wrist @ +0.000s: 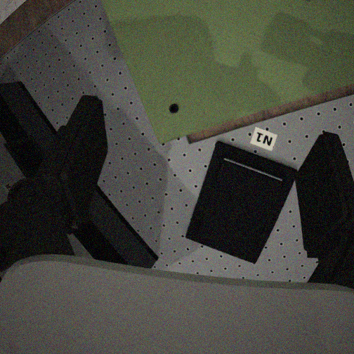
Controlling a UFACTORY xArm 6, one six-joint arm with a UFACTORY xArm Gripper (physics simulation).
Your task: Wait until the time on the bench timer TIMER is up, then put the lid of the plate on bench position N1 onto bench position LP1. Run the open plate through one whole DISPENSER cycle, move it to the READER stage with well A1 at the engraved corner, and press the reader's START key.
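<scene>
A black rectangular block (pixel 241 202) lies beside the label N1 (pixel 263 138) in the wrist view, turned at an angle, with a thin pale line near its label-side edge. The picture is dark and grainy, and I cannot tell whether the block is a bare holder or carries a plate with its lid. My gripper (pixel 209 136) is open, its dark fingers wide apart at the left and right. The right finger reaches the block's upper right corner in the picture; the block shows between the fingers. The TIMER, LP1, DISPENSER and READER cannot be made out here.
A long dark rail-like object (pixel 121 226) runs diagonally at the left, partly behind the left finger. A green surface (pixel 150 55) with a brown edge (pixel 270 114) and a small black round spot (pixel 173 108) fills the top. A perforated grey board (pixel 132 182) lies below. A grey rounded body (pixel 175 315) covers the bottom.
</scene>
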